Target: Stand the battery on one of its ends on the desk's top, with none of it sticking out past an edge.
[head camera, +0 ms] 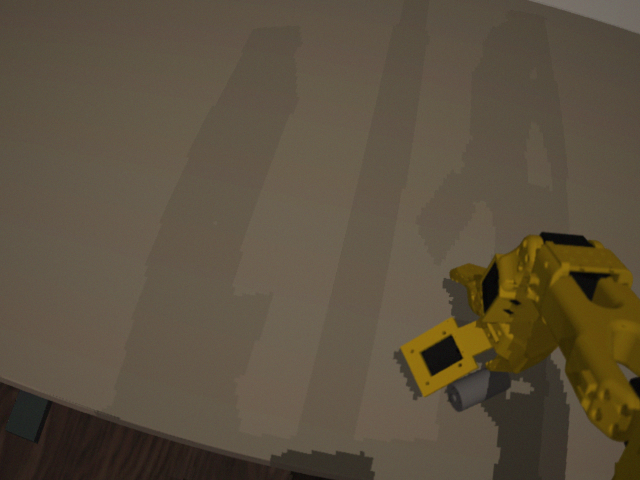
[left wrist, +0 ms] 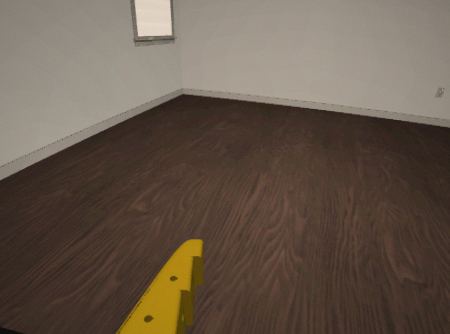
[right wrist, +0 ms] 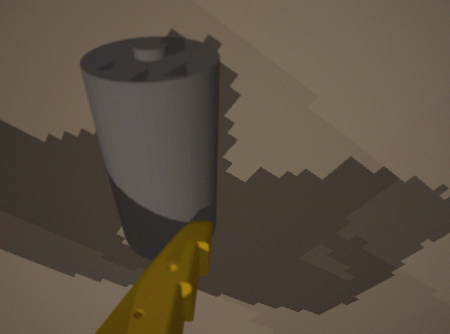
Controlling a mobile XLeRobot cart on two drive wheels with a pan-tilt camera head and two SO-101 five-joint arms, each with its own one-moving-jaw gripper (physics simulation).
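Places are measured from the left arm's base along level axes (x right, y ahead, z up), in millimetres.
Pixels of known places: left hand, tool point: [left wrist: 202, 256]; right hand, tool point: [head camera: 489, 362] [right wrist: 210, 241].
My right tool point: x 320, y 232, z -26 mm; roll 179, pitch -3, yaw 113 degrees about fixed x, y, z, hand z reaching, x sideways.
Note:
Behind a point stands the place of what it marks.
The grey battery [head camera: 478, 388] @(x 309, y 210, z -29 mm) [right wrist: 157, 140] @(x 301, y 214, z -29 mm) lies on its side on the desk [head camera: 299, 206] @(x 158, y 401, z -55 mm) [right wrist: 310, 45] @(x 279, y 238, z -55 mm), at the lower right of the head view. Its end with the small raised knob faces the lower left there and is at the top of the right wrist view. My right gripper [head camera: 473, 319] is open and empty, low over the desk beside the battery. Its notched fixed jaw [right wrist: 175, 280] @(x 315, y 224, z -12 mm) overlaps the battery's far end in the right wrist view; the moving jaw is out of that picture. My left gripper [left wrist: 175, 290] is open and empty, away from the desk, over the floor.
The desk's front edge [head camera: 180, 441] @(x 70, y 167, z -71 mm) curves along the bottom of the head view, with dark wood floor [head camera: 129, 449] @(x -178, y 302, z -775 mm) [left wrist: 300, 210] @(x -254, y -1418, z -775 mm) beyond it. A dark desk leg [head camera: 28, 417] shows at the lower left. A pale wall [head camera: 615, 10] @(x 672, y 860, z -39 mm) stands behind the desk at the upper right.

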